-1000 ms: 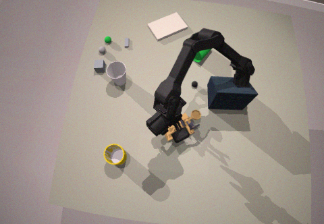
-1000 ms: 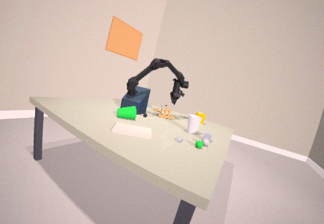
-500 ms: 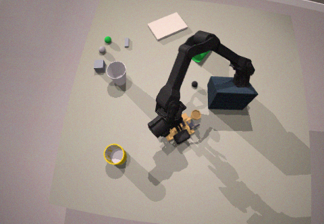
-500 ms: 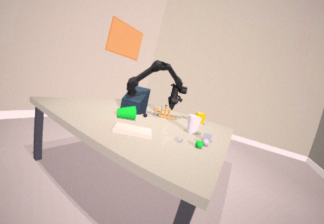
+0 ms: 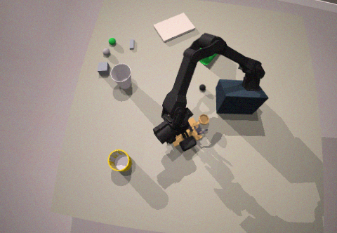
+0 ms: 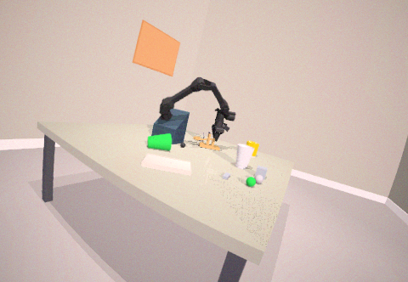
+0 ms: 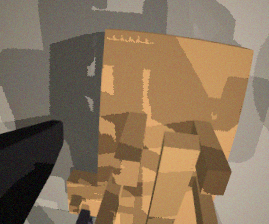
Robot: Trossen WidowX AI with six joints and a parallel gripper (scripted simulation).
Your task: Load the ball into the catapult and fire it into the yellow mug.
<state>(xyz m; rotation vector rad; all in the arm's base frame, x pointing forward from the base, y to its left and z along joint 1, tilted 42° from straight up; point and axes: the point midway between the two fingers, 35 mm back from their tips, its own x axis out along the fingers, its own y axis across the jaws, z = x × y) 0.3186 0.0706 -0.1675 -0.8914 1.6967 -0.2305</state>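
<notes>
My gripper tip is 230 mm to the left of the small black ball, 130 mm past it and 50 mm above it. From my gripper tip the other things lie so: yellow mug 250 mm ahead, 120 mm to the left, 30 mm below; then white cup 280 mm to the right, 250 mm ahead, 30 mm below; then tan wooden catapult 70 mm behind, 20 mm to the right, 10 mm below.
</notes>
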